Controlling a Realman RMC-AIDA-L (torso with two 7-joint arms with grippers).
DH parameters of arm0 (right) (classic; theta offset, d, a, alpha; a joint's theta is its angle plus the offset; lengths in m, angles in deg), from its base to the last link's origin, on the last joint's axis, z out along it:
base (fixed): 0 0 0 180
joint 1: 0 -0.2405 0 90
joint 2: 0 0 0 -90
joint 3: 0 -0.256 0 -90
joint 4: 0 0 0 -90
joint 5: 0 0.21 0 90
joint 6: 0 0 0 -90
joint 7: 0 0.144 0 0
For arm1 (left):
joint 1: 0 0.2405 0 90
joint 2: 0 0 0 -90
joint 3: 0 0.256 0 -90
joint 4: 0 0 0 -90
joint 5: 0 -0.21 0 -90
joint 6: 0 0 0 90
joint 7: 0 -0.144 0 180
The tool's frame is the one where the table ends.
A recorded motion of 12 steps. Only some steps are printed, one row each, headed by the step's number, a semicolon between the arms.
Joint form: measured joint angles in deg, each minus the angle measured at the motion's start. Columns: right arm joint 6, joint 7, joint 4, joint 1, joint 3, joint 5, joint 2; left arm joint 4, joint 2, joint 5, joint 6, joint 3, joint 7, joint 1.
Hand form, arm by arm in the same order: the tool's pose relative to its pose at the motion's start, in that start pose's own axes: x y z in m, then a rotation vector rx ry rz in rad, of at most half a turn. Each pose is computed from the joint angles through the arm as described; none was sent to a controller.
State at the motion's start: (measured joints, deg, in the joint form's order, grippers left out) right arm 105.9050 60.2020 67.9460 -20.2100 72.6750 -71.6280 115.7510; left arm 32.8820 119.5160 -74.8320 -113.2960 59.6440 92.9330 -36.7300
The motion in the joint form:
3: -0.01 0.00 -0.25 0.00 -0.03 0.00 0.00; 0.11 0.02 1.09 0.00 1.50 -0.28 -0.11
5: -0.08 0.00 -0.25 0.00 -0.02 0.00 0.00; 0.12 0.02 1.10 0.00 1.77 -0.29 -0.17
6: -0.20 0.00 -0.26 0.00 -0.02 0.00 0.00; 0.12 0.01 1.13 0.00 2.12 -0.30 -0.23
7: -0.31 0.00 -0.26 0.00 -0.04 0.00 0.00; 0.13 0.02 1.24 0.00 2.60 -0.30 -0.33
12: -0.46 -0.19 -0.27 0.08 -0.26 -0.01 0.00; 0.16 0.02 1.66 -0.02 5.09 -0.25 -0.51
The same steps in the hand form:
3: 0.0007 0.0002 -0.0004 0.0024 -0.0001 0.0038; -0.0004 0.0007 0.0033 -0.0158 -0.0032 0.0026
5: 0.0008 0.0000 -0.0003 0.0033 0.0005 0.0038; -0.0008 0.0007 0.0041 -0.0190 -0.0070 0.0012
6: 0.0009 -0.0002 -0.0004 0.0052 0.0015 0.0040; -0.0014 0.0008 0.0049 -0.0227 -0.0116 -0.0007
7: 0.0011 -0.0005 -0.0004 0.0071 0.0025 0.0039; -0.0019 0.0009 0.0062 -0.0284 -0.0167 -0.0030
12: 0.0012 -0.0009 -0.0014 0.0138 0.0051 0.0002; -0.0063 0.0020 0.0112 -0.0528 -0.0436 -0.0196

